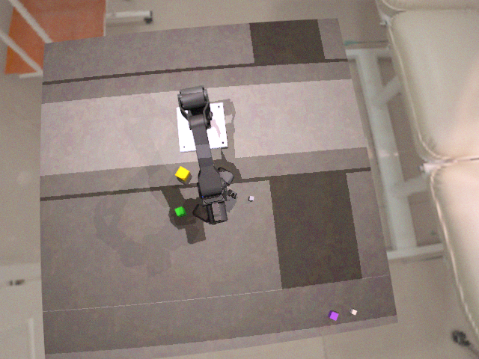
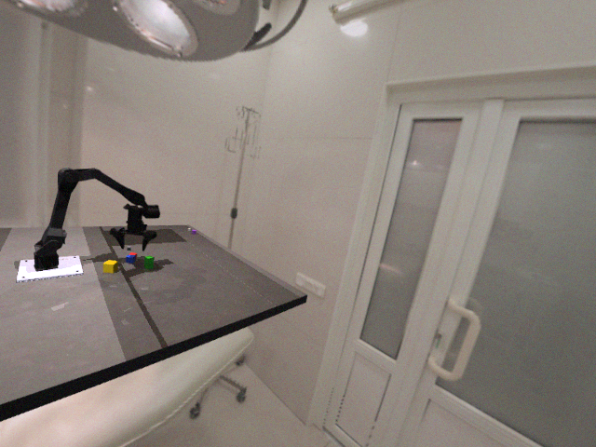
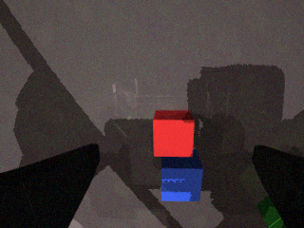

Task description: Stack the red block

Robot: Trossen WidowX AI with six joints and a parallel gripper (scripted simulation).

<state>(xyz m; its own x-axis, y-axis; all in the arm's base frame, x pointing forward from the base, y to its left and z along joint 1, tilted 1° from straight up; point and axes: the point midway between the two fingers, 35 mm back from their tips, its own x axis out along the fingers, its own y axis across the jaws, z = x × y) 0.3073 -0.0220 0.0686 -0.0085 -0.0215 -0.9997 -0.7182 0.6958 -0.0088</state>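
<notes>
My gripper tip is now 3 cm above the red block. Round my gripper tip: blue block: 2 cm behind, 3 cm to the right, 3 cm below; green block: 2 cm ahead, 13 cm to the right, 1 cm below; yellow block: 12 cm behind, 9 cm to the right, 3 cm below.
</notes>
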